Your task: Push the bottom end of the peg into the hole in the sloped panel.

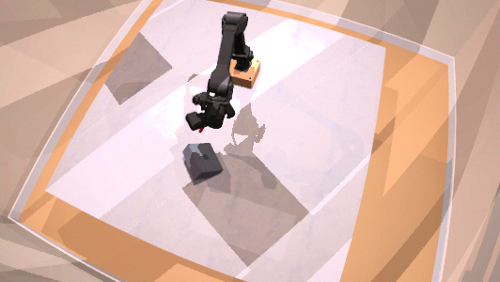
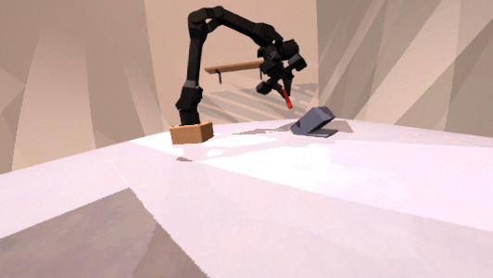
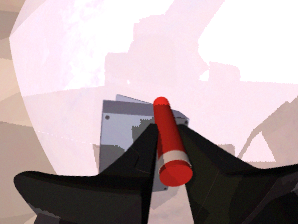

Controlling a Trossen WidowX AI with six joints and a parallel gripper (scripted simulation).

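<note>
My gripper tip is now 10 cm short of the sloped panel, 9 cm above it and 3 cm to the right of it. From my gripper tip the other things lie so: red peg 2 cm above, 1 cm to the left.
</note>
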